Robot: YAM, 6 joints.
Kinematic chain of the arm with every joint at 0, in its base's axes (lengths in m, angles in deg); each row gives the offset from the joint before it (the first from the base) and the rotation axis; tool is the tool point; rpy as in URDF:
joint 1: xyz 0 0 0.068 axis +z
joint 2: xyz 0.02 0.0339 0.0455 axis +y
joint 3: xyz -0.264 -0.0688 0 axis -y
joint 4: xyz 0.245 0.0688 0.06 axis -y
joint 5: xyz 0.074 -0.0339 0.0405 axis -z
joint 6: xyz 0.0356 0 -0.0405 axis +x
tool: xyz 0 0 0 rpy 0 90 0
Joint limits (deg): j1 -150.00..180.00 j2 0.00..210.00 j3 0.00..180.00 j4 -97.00..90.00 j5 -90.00..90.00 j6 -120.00..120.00
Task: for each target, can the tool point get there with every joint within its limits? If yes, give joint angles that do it. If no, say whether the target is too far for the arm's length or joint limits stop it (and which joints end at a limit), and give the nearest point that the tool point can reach.
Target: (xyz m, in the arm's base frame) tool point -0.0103 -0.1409 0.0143
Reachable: yes | joints -80.73 147.57 39.61 -79.09 67.47 -101.98
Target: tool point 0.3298 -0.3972 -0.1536
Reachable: yes | joints -46.58 187.76 137.11 -17.63 70.00 37.49
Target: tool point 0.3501 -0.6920 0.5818
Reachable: no: too far | nearest point 0.2492 -0.4925 0.4432 | short by 0.263 m
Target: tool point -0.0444 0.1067 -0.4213
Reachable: no: joint limits stop it (at a limit: joint 2) | nearest point -0.0519 0.1248 -0.3621 | short by 0.062 m
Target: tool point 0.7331 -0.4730 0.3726
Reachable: no: too far | nearest point 0.5200 -0.3355 0.2955 | short by 0.265 m
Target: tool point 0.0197 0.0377 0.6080
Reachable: yes | joints 80.72 67.53 140.53 -73.70 22.02 -75.46
